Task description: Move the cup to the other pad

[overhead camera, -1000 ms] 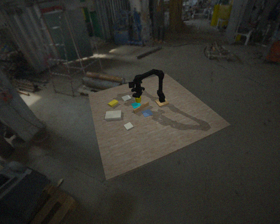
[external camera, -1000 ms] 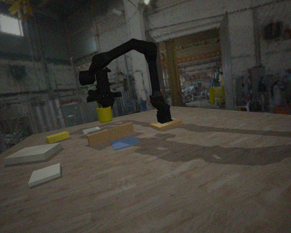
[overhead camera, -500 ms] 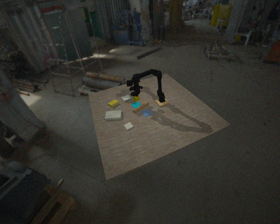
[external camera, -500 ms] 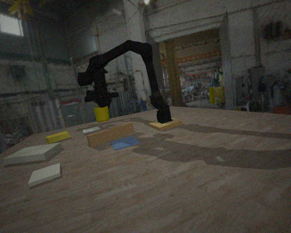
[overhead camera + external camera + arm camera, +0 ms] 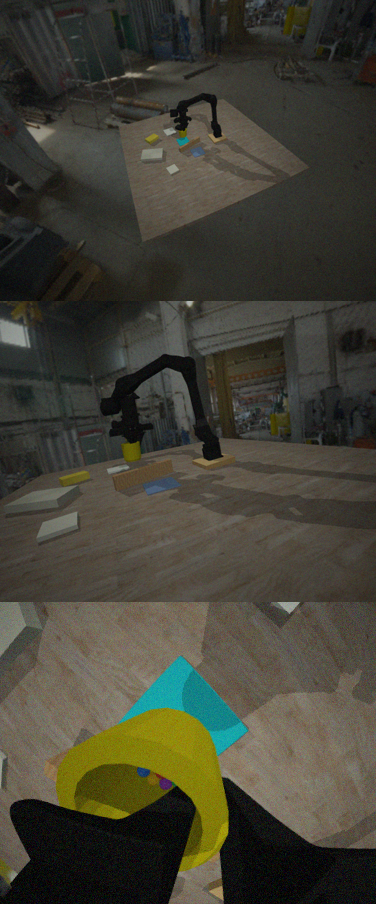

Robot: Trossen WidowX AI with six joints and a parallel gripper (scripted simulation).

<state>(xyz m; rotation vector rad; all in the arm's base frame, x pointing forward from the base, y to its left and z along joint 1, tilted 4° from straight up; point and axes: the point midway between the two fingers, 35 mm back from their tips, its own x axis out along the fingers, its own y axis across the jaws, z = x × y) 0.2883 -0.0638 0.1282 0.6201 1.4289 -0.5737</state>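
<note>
The teal pad is 11 cm below my gripper tip, 2 cm to the left of it and 2 cm ahead of it. Round my gripper tip: blue pad: 20 cm to the left, 11 cm below, 6 cm behind; wooden bar: 11 cm to the left, 8 cm below, 2 cm behind; yellow cup: 2 cm to the left, 2 cm ahead.
</note>
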